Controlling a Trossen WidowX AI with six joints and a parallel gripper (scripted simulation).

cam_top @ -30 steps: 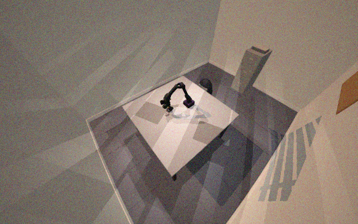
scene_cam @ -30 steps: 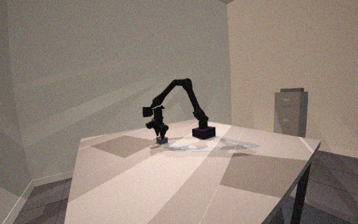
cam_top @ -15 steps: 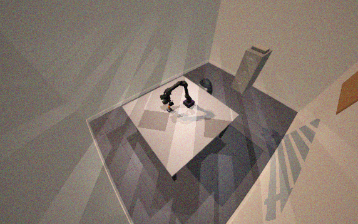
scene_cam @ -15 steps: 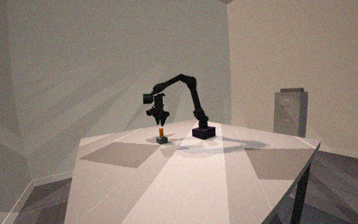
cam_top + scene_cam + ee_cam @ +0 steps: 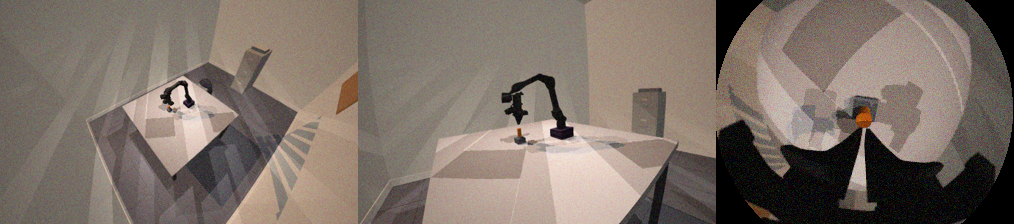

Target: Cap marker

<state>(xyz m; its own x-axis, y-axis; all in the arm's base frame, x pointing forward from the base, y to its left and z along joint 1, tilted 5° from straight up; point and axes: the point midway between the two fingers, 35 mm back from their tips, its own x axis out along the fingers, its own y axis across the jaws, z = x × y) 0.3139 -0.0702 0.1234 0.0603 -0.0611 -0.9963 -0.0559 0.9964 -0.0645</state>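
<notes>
Right now the orange cap is 6 cm below my gripper tip. Round my gripper tip: dark holder block 11 cm below.
</notes>
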